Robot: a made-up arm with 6 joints. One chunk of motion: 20 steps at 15 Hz.
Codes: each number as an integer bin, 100 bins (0 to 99) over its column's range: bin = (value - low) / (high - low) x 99, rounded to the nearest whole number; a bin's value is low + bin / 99 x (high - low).
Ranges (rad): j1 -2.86..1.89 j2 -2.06..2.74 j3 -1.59..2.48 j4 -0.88..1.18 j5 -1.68..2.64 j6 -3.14..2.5
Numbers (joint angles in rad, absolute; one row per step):
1: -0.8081 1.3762 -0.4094 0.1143 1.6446 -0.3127
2: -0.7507 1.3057 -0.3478 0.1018 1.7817 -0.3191
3: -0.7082 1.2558 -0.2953 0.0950 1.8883 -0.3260
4: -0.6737 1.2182 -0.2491 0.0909 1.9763 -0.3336
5: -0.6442 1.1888 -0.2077 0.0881 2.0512 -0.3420
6: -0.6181 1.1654 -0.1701 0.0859 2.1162 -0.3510
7: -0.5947 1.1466 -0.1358 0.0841 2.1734 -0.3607
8: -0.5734 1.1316 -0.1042 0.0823 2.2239 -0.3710
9: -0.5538 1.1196 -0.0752 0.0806 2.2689 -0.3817
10: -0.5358 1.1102 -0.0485 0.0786 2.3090 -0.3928
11: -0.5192 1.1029 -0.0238 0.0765 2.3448 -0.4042
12: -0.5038 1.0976 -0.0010 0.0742 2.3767 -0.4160
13: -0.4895 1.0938 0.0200 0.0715 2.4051 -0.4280
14: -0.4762 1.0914 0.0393 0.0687 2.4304 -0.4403
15: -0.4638 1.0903 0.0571 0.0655 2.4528 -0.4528
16: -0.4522 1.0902 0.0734 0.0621 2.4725 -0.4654
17: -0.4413 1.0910 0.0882 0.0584 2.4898 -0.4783
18: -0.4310 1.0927 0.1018 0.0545 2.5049 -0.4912
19: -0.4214 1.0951 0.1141 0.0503 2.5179 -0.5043
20: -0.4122 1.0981 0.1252 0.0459 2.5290 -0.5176
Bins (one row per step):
1: 43 71 29 48 76 50
2: 44 69 30 47 79 50
3: 45 68 31 47 82 49
4: 46 68 33 47 84 49
5: 46 67 34 47 86 49
6: 47 67 35 46 87 49
7: 47 66 35 46 88 49
8: 48 66 36 46 89 49
9: 48 66 37 46 90 48
10: 48 65 37 46 91 48
11: 49 65 38 46 92 48
12: 49 65 39 46 93 48
13: 49 65 39 46 94 48
14: 50 65 40 46 94 47
15: 50 65 40 45 95 47
16: 50 65 40 45 95 47
17: 50 65 41 45 96 47
18: 51 65 41 45 96 46
19: 51 65 41 45 96 46
20: 51 65 42 44 96 46

